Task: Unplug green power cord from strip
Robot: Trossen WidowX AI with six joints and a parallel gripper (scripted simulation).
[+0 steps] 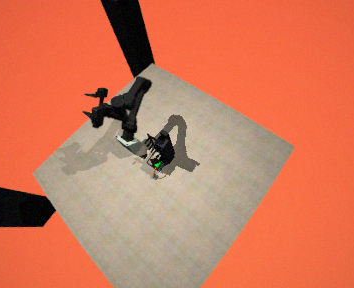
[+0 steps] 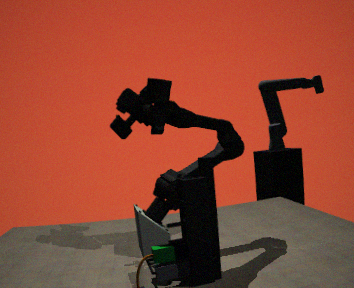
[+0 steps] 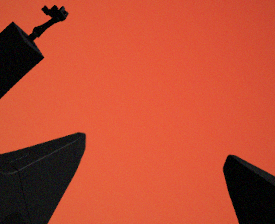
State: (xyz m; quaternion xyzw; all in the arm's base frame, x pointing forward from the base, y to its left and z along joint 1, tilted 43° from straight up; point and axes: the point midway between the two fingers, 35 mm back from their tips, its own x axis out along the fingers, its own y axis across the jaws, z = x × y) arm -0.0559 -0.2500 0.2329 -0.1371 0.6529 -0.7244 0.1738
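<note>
The green plug lies 36 cm below my gripper tip, 35 cm ahead of it and 4 cm to the left of it.
</note>
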